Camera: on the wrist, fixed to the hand. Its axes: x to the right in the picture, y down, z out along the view.
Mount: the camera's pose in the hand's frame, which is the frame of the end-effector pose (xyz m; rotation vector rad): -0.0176 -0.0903 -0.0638 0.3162 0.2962 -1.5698
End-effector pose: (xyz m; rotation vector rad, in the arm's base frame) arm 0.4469 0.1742 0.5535 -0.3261 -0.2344 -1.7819
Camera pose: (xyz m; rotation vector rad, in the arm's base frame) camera 0.3568 0.1903 0.4890 -0.4840 0.5862 2.8654
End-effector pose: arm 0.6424 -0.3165 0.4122 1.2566 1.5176 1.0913
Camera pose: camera 0.5617 -0.3501 0.3423 -0.1923 2.1984 -0.0508
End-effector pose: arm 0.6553 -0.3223 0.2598 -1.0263 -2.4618 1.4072
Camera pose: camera 0.6507 -0.3177 0.3716 0.6824 -1.7300 0.8268
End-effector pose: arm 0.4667 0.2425 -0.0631 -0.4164 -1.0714 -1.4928
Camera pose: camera 0.4080 0.1915 -0.1436 1.1256 -1.3896 -2.4836
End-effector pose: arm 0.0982 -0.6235 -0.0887 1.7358 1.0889 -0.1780
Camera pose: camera -0.0011 -0.5767 -0.1108 0.7539 2.5297 -1.1010
